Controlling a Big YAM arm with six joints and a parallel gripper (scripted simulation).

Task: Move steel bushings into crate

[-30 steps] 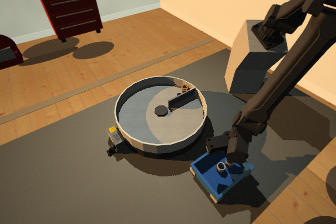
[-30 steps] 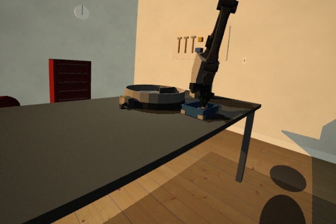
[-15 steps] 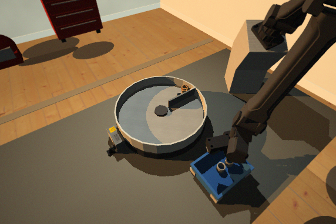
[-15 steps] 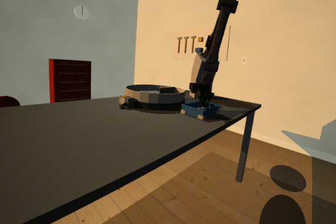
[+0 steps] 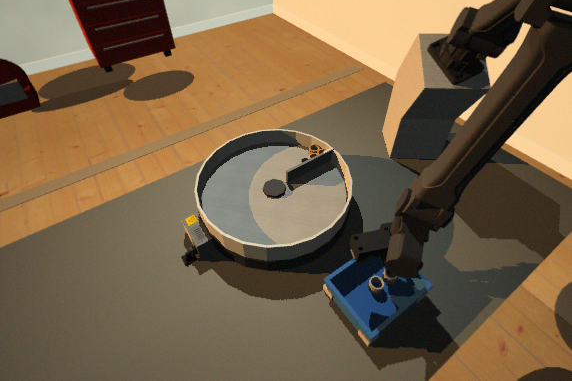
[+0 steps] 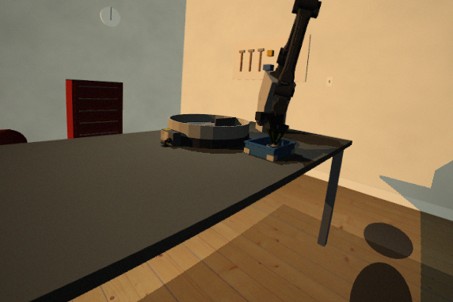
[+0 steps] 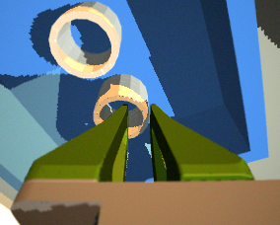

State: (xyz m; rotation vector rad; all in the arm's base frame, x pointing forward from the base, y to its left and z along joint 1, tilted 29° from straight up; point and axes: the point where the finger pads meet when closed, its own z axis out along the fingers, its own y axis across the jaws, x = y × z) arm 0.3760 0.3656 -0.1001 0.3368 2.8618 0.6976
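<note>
My hand is 5 cm short of the blue crate, 2 cm to the right of it and 1 cm above it. Also, from my hand: round turntable: 17 cm ahead, 31 cm to the right, 2 cm above.
</note>
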